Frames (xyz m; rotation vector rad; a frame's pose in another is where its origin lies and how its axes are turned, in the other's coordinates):
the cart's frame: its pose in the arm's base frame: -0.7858 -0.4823 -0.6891 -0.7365 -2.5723 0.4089
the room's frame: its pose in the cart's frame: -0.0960 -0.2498 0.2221 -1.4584 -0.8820 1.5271
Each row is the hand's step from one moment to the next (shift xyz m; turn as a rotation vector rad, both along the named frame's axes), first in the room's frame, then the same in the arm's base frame.
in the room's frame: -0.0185 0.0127 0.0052 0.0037 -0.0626 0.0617
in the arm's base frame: -0.0026 -0.0209 0.0093 0.0275 -0.0140 -0.0824
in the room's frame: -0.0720 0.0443 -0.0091 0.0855 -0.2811 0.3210
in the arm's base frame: -0.0337 -0.0649 0.0434 0.1961 -0.0294 -0.3873
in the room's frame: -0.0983 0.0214 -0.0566 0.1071 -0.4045 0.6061
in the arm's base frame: -0.0919 -0.0559 0.0418 0.3807 -0.1308 -0.6168
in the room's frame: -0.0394 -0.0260 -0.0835 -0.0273 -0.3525 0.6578
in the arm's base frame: -0.0937 0.0179 0.0102 0.3589 -0.2802 -0.5919
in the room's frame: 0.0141 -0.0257 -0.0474 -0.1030 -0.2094 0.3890
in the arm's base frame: -0.0357 0.0426 -0.0038 0.1618 -0.2364 -0.3517
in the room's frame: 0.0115 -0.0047 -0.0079 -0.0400 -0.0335 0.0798
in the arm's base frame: -0.0008 0.0147 -0.0009 0.0254 -0.0662 -0.0637
